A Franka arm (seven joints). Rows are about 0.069 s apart.
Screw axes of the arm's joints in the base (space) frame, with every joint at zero. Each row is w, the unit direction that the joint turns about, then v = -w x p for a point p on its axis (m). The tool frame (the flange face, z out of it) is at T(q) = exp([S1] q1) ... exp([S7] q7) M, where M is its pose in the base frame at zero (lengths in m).
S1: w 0 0 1 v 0.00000 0.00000 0.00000
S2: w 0 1 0 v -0.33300 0.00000 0.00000
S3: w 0 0 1 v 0.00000 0.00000 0.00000
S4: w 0 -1 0 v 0.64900 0.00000 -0.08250
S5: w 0 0 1 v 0.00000 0.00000 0.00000
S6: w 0 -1 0 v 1.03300 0.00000 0.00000
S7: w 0 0 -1 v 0.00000 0.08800 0.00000
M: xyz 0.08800 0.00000 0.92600 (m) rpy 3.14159 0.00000 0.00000 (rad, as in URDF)
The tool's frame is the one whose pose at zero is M.
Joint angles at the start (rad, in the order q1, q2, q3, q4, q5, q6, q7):
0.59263, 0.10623, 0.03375, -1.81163, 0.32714, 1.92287, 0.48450
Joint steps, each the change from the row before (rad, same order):
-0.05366, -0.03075, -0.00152, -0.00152, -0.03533, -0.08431, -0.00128
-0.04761, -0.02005, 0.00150, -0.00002, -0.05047, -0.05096, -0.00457
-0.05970, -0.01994, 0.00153, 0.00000, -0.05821, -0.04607, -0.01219
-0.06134, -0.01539, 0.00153, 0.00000, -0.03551, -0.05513, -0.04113
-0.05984, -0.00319, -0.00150, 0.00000, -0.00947, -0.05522, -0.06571
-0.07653, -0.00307, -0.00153, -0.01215, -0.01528, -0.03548, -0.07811
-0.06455, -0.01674, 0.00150, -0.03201, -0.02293, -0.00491, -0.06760
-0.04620, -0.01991, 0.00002, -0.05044, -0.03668, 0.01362, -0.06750
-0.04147, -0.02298, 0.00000, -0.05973, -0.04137, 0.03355, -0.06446
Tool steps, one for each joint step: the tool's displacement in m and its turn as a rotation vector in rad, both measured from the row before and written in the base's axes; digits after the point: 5 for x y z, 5 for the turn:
0.00712, -0.03356, 0.00977, -0.05011, 0.02709, -0.01790
0.00803, -0.02904, 0.00654, -0.05237, 0.00072, -0.01351
0.01059, -0.03612, 0.00677, -0.05698, -0.00521, -0.02038
0.00748, -0.03577, 0.00405, -0.03831, 0.01768, -0.00127
0.00650, -0.03379, -0.00210, -0.01186, 0.04055, 0.01283
0.00772, -0.04310, -0.00625, -0.00713, 0.03343, 0.00598
0.00109, -0.03671, -0.00602, -0.00843, 0.01095, 0.00877
-0.00396, -0.02930, -0.01165, -0.01977, 0.00805, 0.02835
-0.00572, -0.02672, -0.01304, -0.02229, -0.00250, 0.03251

